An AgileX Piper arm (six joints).
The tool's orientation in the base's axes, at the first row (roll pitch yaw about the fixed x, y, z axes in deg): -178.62, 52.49, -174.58
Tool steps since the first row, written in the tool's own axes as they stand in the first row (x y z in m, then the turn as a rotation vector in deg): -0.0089, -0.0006, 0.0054, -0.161, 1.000, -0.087; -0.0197, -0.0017, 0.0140, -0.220, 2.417, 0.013; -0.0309, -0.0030, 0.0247, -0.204, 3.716, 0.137; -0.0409, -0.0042, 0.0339, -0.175, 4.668, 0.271; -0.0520, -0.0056, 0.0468, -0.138, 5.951, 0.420
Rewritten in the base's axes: 0.0097, 0.0002, 0.0038, -0.047, 1.002, 0.166; 0.0232, 0.0002, 0.0071, -0.039, 2.423, 0.131; 0.0385, 0.0000, 0.0095, -0.048, 3.724, 0.024; 0.0519, -0.0001, 0.0119, -0.031, 4.678, -0.095; 0.0690, -0.0002, 0.0128, -0.033, 5.963, -0.233
